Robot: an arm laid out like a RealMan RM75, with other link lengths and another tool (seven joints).
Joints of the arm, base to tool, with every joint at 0 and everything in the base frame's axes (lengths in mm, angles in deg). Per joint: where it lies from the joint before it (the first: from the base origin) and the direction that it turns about. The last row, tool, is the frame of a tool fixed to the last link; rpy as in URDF.
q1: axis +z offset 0 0 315.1
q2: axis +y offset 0 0 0
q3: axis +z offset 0 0 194.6
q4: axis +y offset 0 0 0
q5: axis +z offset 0 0 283.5
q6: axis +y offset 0 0 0
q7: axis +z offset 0 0 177.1
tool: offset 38 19 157 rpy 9.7 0 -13.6
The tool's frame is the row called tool.
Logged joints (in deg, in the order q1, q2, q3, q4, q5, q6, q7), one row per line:
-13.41, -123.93, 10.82, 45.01, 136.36, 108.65, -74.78
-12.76, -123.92, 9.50, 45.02, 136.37, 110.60, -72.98
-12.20, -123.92, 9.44, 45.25, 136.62, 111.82, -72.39
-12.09, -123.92, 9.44, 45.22, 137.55, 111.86, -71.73
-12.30, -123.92, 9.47, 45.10, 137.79, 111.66, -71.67
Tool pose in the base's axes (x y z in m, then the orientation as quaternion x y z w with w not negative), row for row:
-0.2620, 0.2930, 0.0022, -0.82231, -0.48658, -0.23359, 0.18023
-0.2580, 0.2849, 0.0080, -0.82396, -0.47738, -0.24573, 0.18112
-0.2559, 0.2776, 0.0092, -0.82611, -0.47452, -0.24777, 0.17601
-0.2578, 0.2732, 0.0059, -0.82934, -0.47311, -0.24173, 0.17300
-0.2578, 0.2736, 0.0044, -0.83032, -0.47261, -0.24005, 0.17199
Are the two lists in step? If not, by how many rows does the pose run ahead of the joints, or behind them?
They are in step.
